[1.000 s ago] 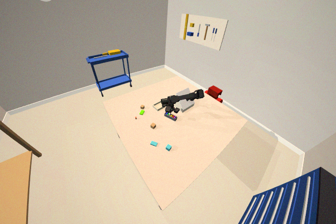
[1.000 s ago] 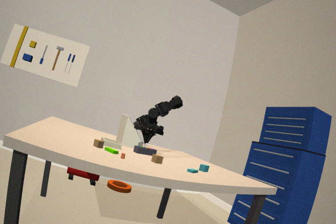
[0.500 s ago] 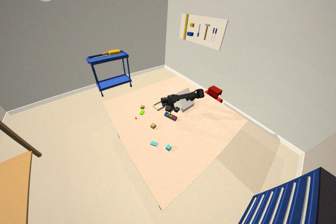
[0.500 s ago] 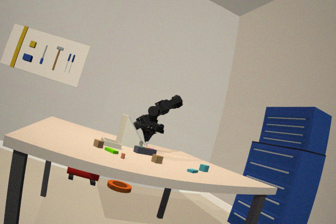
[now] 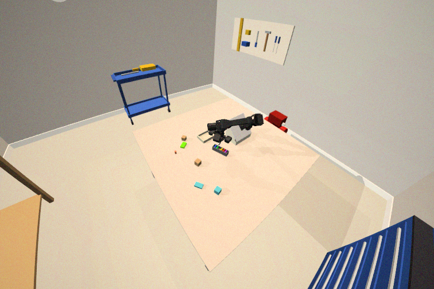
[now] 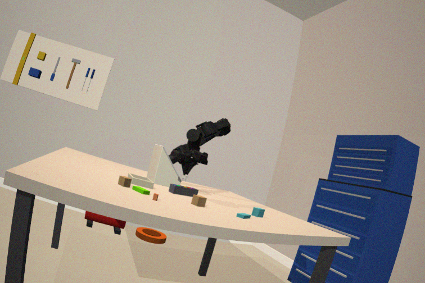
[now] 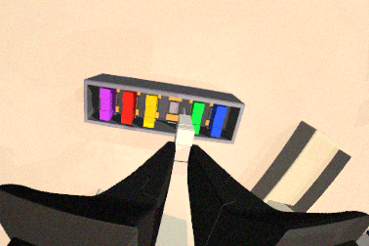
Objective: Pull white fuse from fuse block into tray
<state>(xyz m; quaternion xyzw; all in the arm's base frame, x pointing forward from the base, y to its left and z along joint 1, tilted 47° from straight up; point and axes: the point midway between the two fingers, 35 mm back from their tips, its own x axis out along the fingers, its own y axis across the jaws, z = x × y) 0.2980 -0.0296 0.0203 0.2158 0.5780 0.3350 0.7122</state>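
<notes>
The shallow tray is 200 mm to the right of my gripper tip, 90 mm below it and 30 mm behind it. From my gripper tip the other things lie so: green fuse 70 mm below, 10 mm to the right; white fuse 10 mm below; yellow fuse 70 mm below, 30 mm to the left, 10 mm behind.
</notes>
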